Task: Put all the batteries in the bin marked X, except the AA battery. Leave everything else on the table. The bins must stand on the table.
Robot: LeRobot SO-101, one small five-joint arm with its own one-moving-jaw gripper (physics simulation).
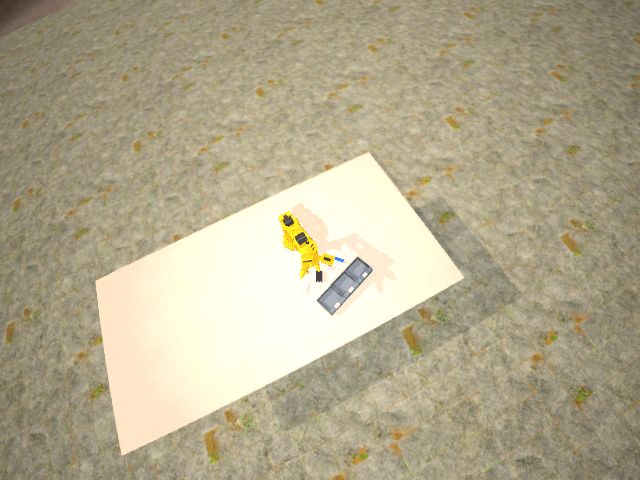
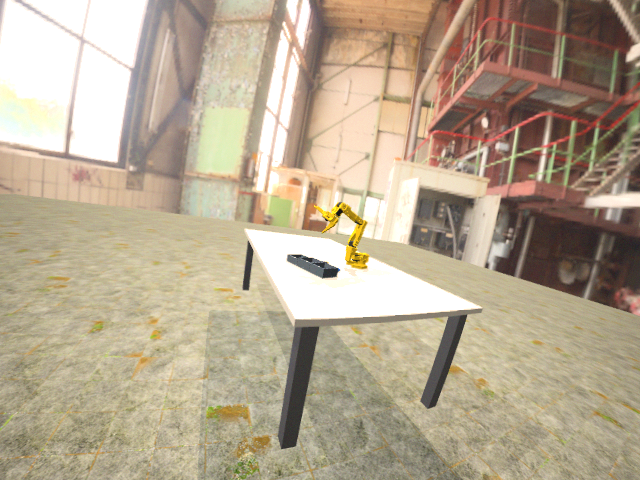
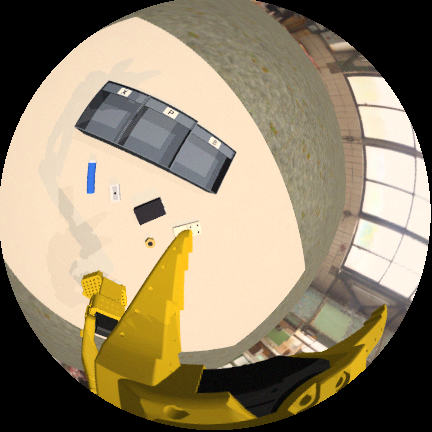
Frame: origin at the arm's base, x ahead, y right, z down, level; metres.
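Seen in the pictures: hand at its tool point: (image 1: 318, 270) (image 2: 322, 232) (image 3: 191, 237); arm's base at its link origin: (image 2: 353, 266) (image 3: 107, 284).
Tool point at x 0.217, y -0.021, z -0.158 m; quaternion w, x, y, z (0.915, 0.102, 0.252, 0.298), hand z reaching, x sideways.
Observation:
Pixels of each thing's middle, then the offset from my tool point to it. "spot": a spot on its surface instead. Level surfaces: height alone.
- blue cylinder at the middle of its body: (image 3: 90, 176) (image 1: 339, 259) dx -0.055, dy -0.111, dz +0.151 m
- black block at the middle of its body: (image 3: 150, 210) (image 1: 319, 276) dx -0.027, dy +0.000, dz +0.149 m
- small white piece with a dark dot, body centre: (image 3: 114, 192) dx -0.045, dy -0.061, dz +0.152 m
- white dotted bar at the middle of its body: (image 3: 187, 230) (image 1: 305, 288) dx -0.012, dy +0.075, dz +0.154 m
- brass nut at the middle of its body: (image 3: 149, 242) dx -0.071, dy +0.036, dz +0.153 m
- Bin P at a spot on its surface: (image 3: 183, 117) spot: dx +0.100, dy -0.070, dz +0.123 m
- bin B at a spot on its surface: (image 3: 229, 151) spot: dx +0.132, dy +0.019, dz +0.130 m
- white table at its surface level: dz +0.158 m
A blue cylinder (image 1: 339, 259) (image 3: 91, 177) with a pale end lies on the table near bin X (image 1: 357, 268) (image 2: 328, 273) (image 3: 111, 116). A black block (image 1: 318, 276) (image 3: 149, 211) lies before the middle bin. I cannot read a battery type on either. A small white piece with a dark dot (image 3: 115, 193) lies between them. A white dotted bar (image 1: 306, 287) (image 3: 196, 228) is partly hidden behind my jaw tip, with a brass nut (image 3: 150, 243) to its left. My gripper (image 1: 310, 273) (image 2: 319, 219) (image 3: 286, 270) is wide open and empty, above the table.
Bin P (image 3: 183, 117) and bin B (image 3: 229, 151) are joined to bin X in one dark row standing on the white table (image 1: 206, 330) (image 2: 392, 297) (image 3: 250, 280). The arm's base (image 2: 356, 259) (image 3: 107, 295) stands on the opposite side of the small things from the bins.

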